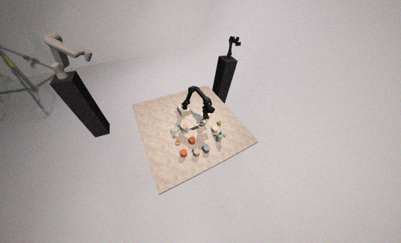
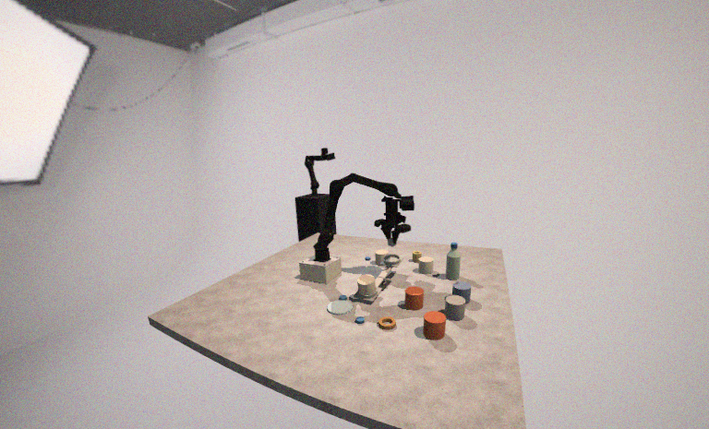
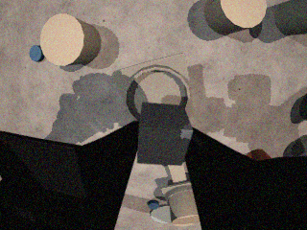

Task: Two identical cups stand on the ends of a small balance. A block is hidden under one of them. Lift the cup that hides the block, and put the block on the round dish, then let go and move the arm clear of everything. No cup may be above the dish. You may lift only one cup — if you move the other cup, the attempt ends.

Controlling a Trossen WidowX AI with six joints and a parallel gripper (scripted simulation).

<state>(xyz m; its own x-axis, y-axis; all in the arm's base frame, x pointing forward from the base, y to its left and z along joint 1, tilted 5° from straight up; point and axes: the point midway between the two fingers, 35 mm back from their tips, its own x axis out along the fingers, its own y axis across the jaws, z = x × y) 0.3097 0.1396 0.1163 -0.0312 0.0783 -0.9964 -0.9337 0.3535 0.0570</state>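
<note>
Now: the pale round dish 7 cm behind my gripper tip, 37 cm to the right of it and 16 cm below it. Also, from my gripper tip: balance (12 cm to the right, 14 cm below); shiny block (right at my gripper tip); balance beam (12 cm to the right, 12 cm below).
</note>
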